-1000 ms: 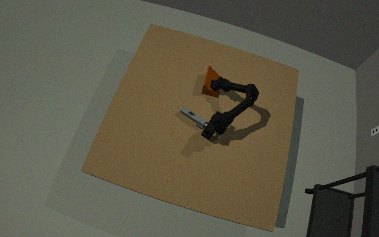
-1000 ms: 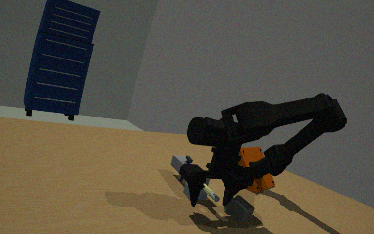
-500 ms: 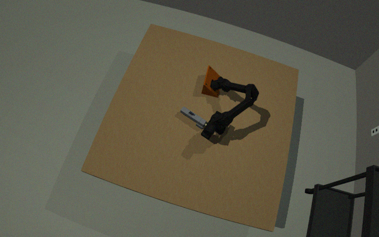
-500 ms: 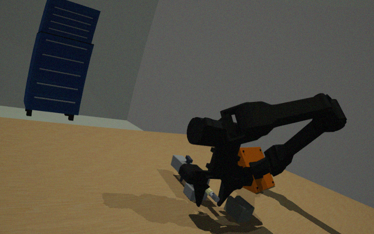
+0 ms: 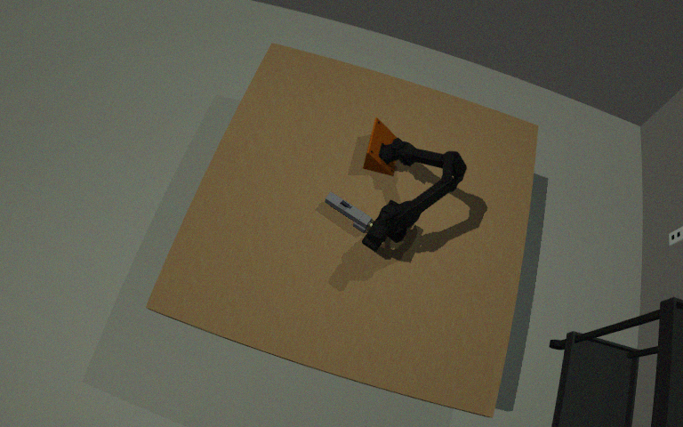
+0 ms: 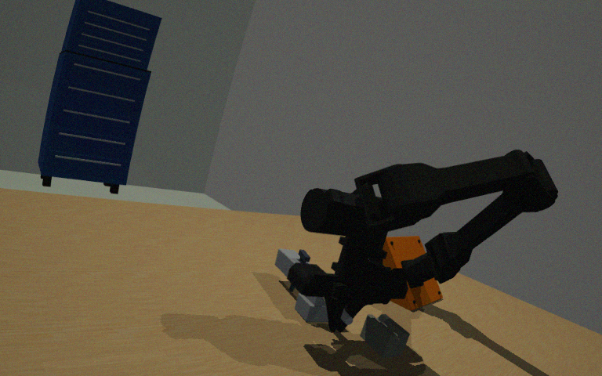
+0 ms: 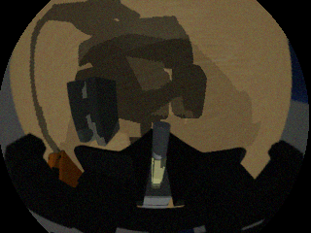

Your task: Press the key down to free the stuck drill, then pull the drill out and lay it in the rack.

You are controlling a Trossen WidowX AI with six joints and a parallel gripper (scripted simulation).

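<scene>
Now: gripper tip 4 cm to the left of the drill, 3 cm below it and 1 cm past it. From my gripper tip the other things lie so: dark blue key (15 cm to the right, 6 cm behind, 4 cm above); grey holder block (13 cm to the right, 5 cm behind, 3 cm above); grey rack (6 cm behind, 5 cm to the left, 1 cm above).
</scene>
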